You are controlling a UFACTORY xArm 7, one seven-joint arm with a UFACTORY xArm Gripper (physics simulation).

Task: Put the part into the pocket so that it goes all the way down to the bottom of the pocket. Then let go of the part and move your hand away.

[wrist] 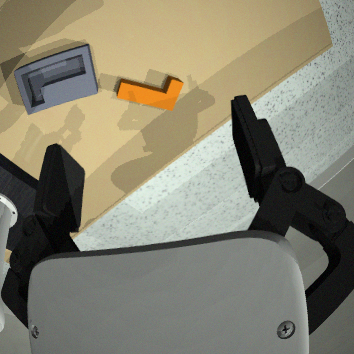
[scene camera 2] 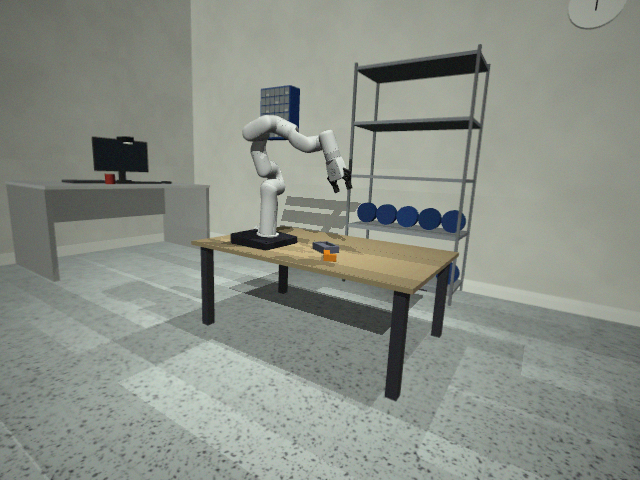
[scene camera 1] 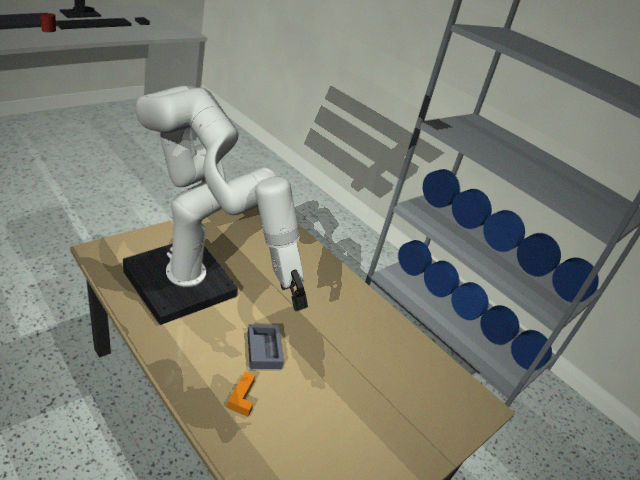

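Note:
The part, an orange L-shaped piece, lies flat on the table beside the grey-blue block. The block has an L-shaped pocket open at the top, and no part is in it. My gripper is open and empty. It hangs tilted, high above the table and well above both objects. In the wrist view the part and the block show beyond the fingertips, with the block to the left of the part.
The wooden table carries the black base board under the arm. A metal shelf rack with blue discs stands behind the table. A desk stands farther off on the left.

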